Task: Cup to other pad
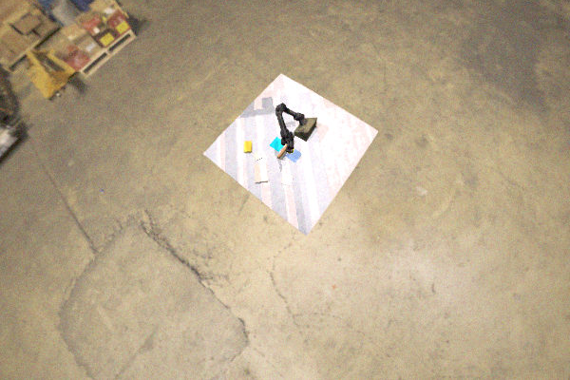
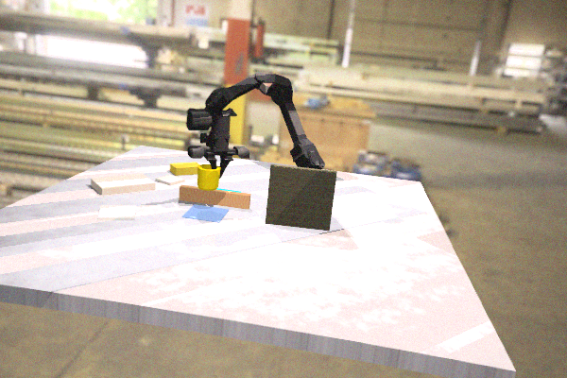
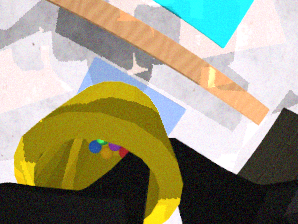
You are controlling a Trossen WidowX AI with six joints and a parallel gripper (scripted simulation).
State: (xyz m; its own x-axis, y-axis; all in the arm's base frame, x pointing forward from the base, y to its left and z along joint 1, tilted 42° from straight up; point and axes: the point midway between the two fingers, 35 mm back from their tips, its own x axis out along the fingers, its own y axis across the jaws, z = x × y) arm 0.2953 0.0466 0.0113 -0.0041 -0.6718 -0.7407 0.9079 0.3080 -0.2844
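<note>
The cyan pad lies 150 mm to the right of my gripper tip, 110 mm below it and 10 mm ahead of it. From my gripper tip the other things lie so: yellow cup: 20 mm ahead, 10 mm to the left; marble: 30 mm to the left, 20 mm below, 20 mm ahead; wooden bar: 90 mm below, 50 mm to the right, 10 mm ahead.
</note>
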